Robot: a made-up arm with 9 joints. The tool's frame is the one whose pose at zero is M.
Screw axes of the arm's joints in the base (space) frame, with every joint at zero. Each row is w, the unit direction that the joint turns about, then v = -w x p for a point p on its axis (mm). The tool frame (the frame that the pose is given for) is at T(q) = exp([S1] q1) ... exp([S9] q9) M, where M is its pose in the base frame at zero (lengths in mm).
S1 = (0, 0, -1, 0, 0, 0)
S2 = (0, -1, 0, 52.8, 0, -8.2)
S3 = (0, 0, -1, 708.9, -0.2, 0)
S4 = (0, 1, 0, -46.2, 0, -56.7)
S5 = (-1, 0, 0, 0, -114.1, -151)
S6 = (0, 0, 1, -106.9, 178.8, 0)
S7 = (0, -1, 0, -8.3, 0, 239.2)
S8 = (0, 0, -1, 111.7, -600, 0)
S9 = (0, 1, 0, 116.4, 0, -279.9)
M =
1 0 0 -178.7
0 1 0 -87
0 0 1 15.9
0 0 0 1
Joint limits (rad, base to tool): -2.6..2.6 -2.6..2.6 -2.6..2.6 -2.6..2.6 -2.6..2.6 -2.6..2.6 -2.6..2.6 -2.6..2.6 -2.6..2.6
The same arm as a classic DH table. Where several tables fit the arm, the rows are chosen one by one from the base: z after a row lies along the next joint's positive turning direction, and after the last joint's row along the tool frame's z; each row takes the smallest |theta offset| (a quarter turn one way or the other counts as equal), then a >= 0, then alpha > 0; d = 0 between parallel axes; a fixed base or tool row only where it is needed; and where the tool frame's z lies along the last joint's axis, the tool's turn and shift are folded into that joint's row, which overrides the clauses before.
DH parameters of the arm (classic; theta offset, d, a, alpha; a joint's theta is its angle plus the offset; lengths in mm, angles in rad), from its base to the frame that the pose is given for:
base (fixed): 0 0 0 3.1416
joint 1: 0 -52.8 8.2 -1.5708
joint 2: 0 708.9 -8.4 1.5708
joint 3: 0 6.6 -56.5 1.5708
joint 4: -1.5708 557.9 67.9 1.5708
joint 5: 1.5708 122.1 44.1 1.5708
joint 6: 1.5708 -122.4 60.4 -1.5708
joint 7: 0 4.8 360.8 -1.5708
joint 8: 0 108.1 -320.1 -1.5708
joint 9: 0 24.7 -101.2 -1.5708
tool (fixed): 3.1416 132.3 0 0
Joint limits (rad, base to tool): -2.6..2.6 -2.6..2.6 -2.6..2.6 -2.6..2.6 -2.6..2.6 -2.6..2.6 -2.6..2.6 -2.6..2.6 -2.6..2.6

